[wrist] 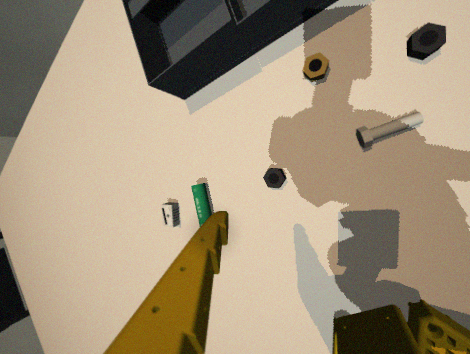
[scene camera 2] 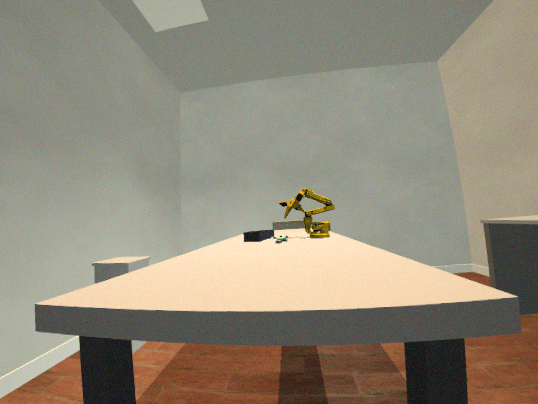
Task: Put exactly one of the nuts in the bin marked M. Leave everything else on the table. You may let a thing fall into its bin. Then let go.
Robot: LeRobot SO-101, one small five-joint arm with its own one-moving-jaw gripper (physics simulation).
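Places are measured from the arm's base along level axes (x ahead, y left, z up), in millimetres.
Pixels of known places: hand, its tool point: (wrist: 227, 223) (scene camera 2: 285, 217); arm's base, origin of its link: (wrist: 392, 340) (scene camera 2: 315, 237).
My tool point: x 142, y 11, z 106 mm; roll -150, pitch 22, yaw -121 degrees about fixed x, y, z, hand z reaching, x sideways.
Observation:
For each thing: its top centre in the pictures, then the offset to it from my tool point. Level surfaces: height alone.
- small dark nut, centre of its top: (wrist: 273, 178) dz -98, dx +9, dy +3 mm
- brass nut, centre of its top: (wrist: 315, 65) dz -98, dx +65, dy -67 mm
- large dark nut, centre of its top: (wrist: 428, 38) dz -98, dx +35, dy -123 mm
- black divided bin tray, centre of its top: (scene camera 2: 260, 230) dz -60, dx +143, dy -87 mm
- green battery, centre of its top: (wrist: 199, 210) dz -92, dx +19, dy +82 mm
- small silver sharpener, centre of its top: (wrist: 167, 215) dz -95, dx +32, dy +128 mm
- grey bolt, centre of its top: (wrist: 392, 126) dz -93, dx -1, dy -82 mm
- table, height of its surface: dz -106 mm
In the wrist view a small dark nut (wrist: 274, 178) lies near the middle, a brass nut (wrist: 315, 65) lies farther up, and a large dark nut (wrist: 426, 40) lies at the upper right. A black divided bin tray (scene camera 2: 257, 235) (wrist: 215, 65) stands at the top of the wrist view, partly cut off; the M label does not show. My gripper (scene camera 2: 283, 210) (wrist: 296, 265) is wide open and empty, raised above the table. In the wrist view its long jaw tip overlaps the green battery's lower end, left of and below the small dark nut.
A green battery (wrist: 200, 199) and a small silver sharpener (wrist: 171, 215) lie left of the small dark nut. A grey bolt (wrist: 391, 130) lies to its upper right. The table (scene camera 2: 280, 285) (wrist: 100, 150) has its edge at the left of the wrist view. The arm's shadow covers the right side.

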